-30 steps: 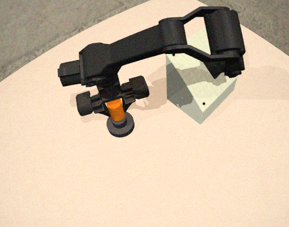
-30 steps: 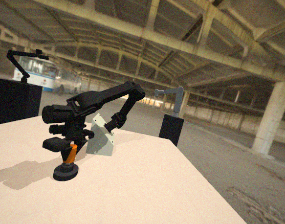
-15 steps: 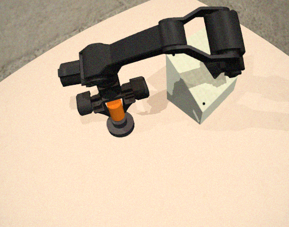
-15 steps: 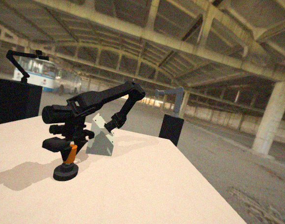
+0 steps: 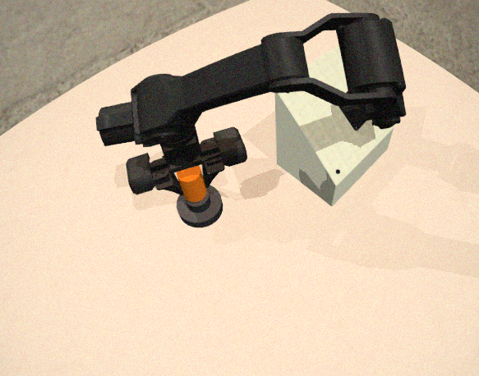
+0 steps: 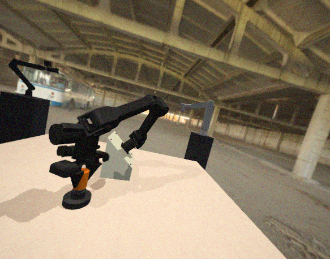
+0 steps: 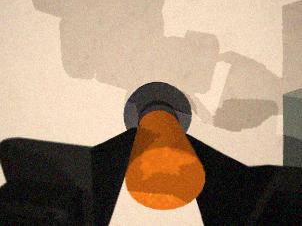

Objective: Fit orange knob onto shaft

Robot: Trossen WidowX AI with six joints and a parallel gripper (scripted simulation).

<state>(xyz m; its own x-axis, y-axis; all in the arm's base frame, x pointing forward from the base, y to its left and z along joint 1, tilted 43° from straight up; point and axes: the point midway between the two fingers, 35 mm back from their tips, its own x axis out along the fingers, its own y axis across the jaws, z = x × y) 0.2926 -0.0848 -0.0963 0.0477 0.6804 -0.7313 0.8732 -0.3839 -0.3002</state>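
Right now my gripper tip is 3 cm above the dark round pedestal. From my gripper tip the other things lie so: orange knob: 3 cm above.
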